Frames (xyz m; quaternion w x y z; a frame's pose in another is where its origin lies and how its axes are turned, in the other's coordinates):
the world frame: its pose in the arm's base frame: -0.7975 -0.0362 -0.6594 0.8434 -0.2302 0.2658 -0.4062
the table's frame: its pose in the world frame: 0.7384 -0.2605 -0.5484 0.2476 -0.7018 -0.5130 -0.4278
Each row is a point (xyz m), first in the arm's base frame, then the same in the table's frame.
Working: the arm's base frame: its pose in the table's frame: 1.4436 -0.4570 -0.7156 0.0099 0.9710 0.1803 0.1568

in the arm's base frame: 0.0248 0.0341 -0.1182
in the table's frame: 1.4410 -0.4845 -0.5931
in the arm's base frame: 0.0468 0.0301 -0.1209
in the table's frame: 1.4583 -0.4731 -0.5843
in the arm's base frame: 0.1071 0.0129 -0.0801
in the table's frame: 1.5183 -0.4342 -0.6062
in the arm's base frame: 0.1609 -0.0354 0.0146
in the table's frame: 1.5784 -0.3665 -0.6837
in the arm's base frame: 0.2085 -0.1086 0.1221
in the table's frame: 1.6282 -0.2773 -0.7771
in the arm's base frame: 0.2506 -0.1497 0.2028
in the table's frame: 1.6761 -0.2210 -0.8443
